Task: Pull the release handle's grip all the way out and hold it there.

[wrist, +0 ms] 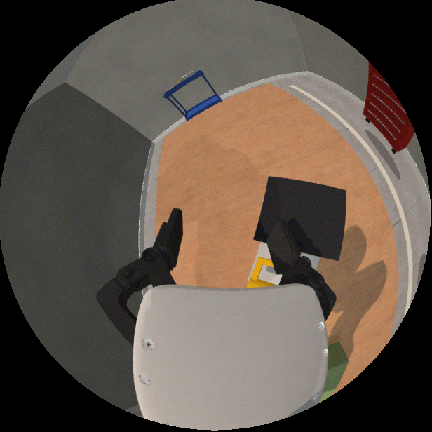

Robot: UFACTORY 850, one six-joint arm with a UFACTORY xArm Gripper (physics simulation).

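The release handle's yellow grip point(260, 284) shows low in the wrist view, right of centre, as a rectangular frame over a pale plate point(263, 247). The right finger and the gripper's housing hide part of both. A large black block point(315, 200) lies just beyond the plate and covers its far side in this view. My gripper point(229, 226) is open with nothing between its fingers. The right finger overlaps the black block and the plate in the view; the grip is not between the fingertips. How far the grip is pulled out I cannot tell.
A green block point(336, 364) shows at the lower right, partly behind the gripper housing, on the wooden table top point(225, 175). A blue cart point(204, 106) stands by the far wall, and a red cabinet point(382, 107) is at the upper right.
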